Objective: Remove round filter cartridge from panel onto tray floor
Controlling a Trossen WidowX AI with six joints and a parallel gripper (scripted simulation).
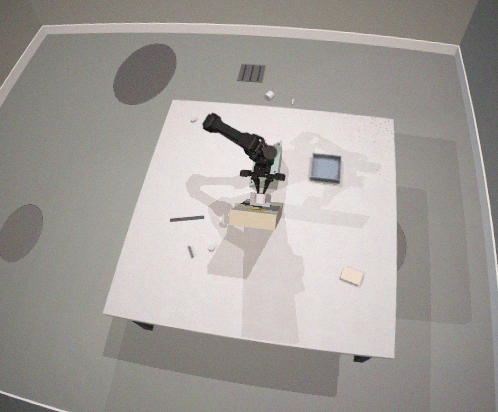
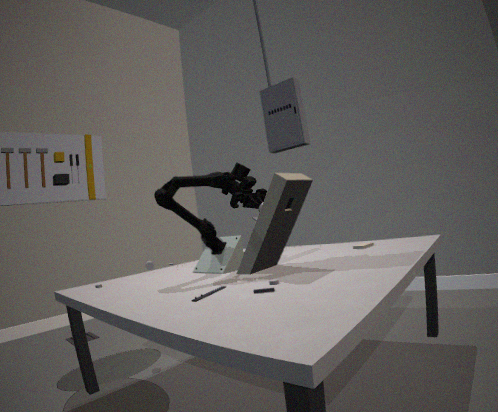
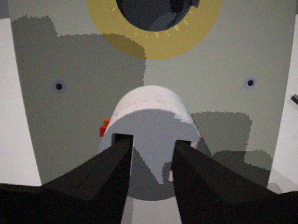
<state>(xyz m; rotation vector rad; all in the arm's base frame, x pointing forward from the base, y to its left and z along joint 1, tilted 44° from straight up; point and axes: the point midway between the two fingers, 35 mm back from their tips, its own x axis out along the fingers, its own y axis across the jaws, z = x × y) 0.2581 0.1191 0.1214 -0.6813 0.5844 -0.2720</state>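
The round filter cartridge is 1 cm ahead of my gripper tip and 1 cm below it. From my gripper tip the other things lie so: blue-grey tray (33 cm behind, 28 cm to the left, 24 cm below); then short dark piece (20 cm ahead, 31 cm to the right, 24 cm below); then tan block (23 cm ahead, 43 cm to the left, 24 cm below).
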